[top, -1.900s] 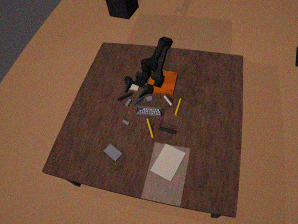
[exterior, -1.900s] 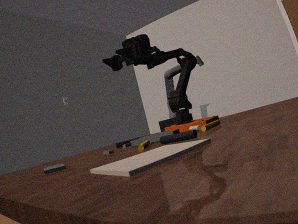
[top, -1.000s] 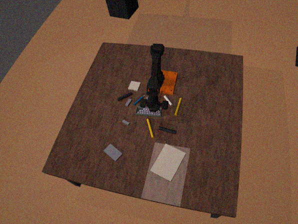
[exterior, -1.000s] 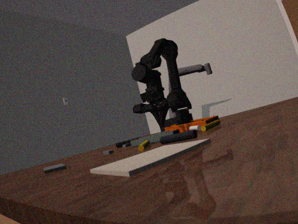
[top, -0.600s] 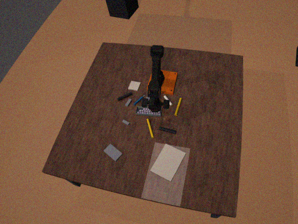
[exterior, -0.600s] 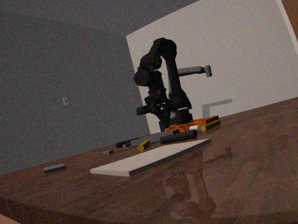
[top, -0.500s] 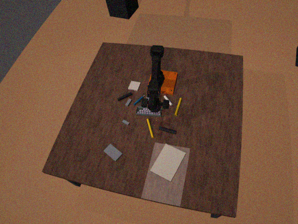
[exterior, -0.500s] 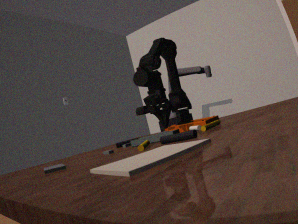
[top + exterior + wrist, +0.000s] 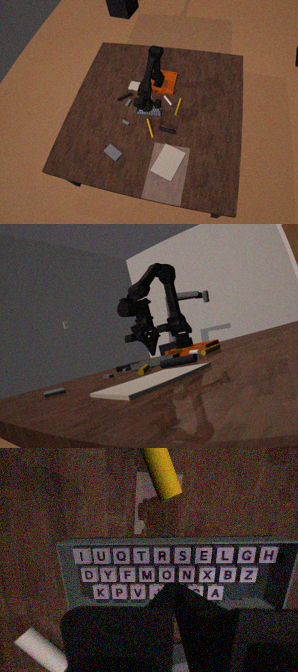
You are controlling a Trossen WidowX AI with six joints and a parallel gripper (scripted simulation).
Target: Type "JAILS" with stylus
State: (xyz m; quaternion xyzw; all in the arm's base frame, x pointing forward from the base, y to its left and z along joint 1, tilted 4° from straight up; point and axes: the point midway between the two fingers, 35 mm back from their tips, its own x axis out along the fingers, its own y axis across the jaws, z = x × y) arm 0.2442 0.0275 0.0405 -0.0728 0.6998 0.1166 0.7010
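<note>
Now: gripper tip 110 mm to the left of the blue stylus, 90 mm past it and 30 mm above it. Also, from my gripper tip: white sheet: 300 mm ahead, 270 mm to the left, 40 mm below; then grey pad: 380 mm ahead, 100 mm to the right, 40 mm below; then white stick: 140 mm behind, 90 mm to the left, 30 mm below.
</note>
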